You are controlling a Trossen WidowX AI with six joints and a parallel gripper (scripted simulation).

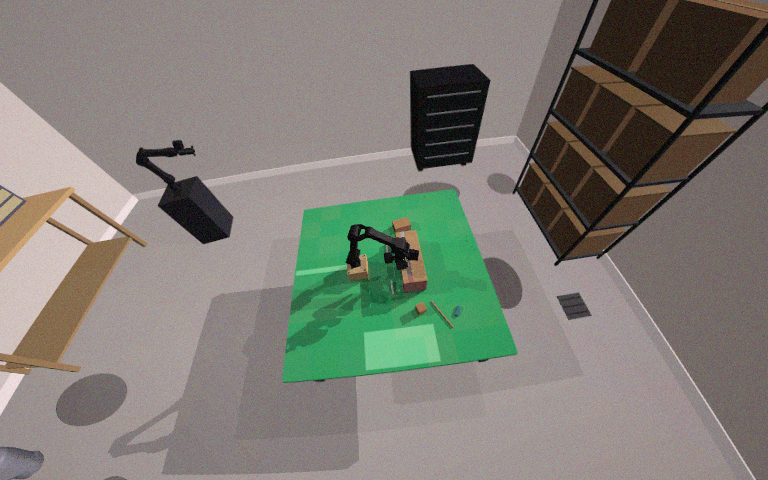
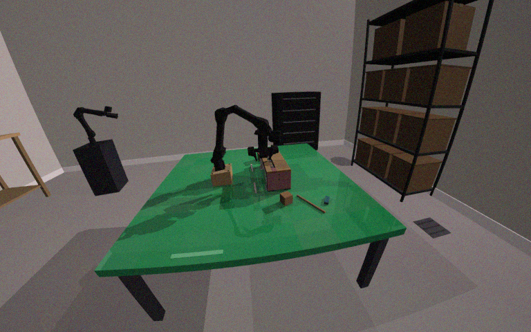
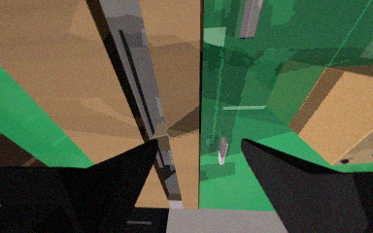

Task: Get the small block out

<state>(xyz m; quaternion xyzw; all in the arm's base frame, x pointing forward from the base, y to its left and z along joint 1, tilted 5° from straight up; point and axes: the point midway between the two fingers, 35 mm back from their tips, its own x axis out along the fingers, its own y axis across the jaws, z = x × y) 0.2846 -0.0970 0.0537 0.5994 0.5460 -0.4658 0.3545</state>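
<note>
Now: gripper tip 7 cm above the long wooden box, 3 cm short of it and 2 cm to the right of it. From my gripper tip the other things lie so: brown cube (30 cm to the right, 11 cm below, 4 cm ahead); tan box (34 cm to the left, 11 cm below, 11 cm ahead); tan block (5 cm below, 5 cm ahead, 3 cm to the left).
</note>
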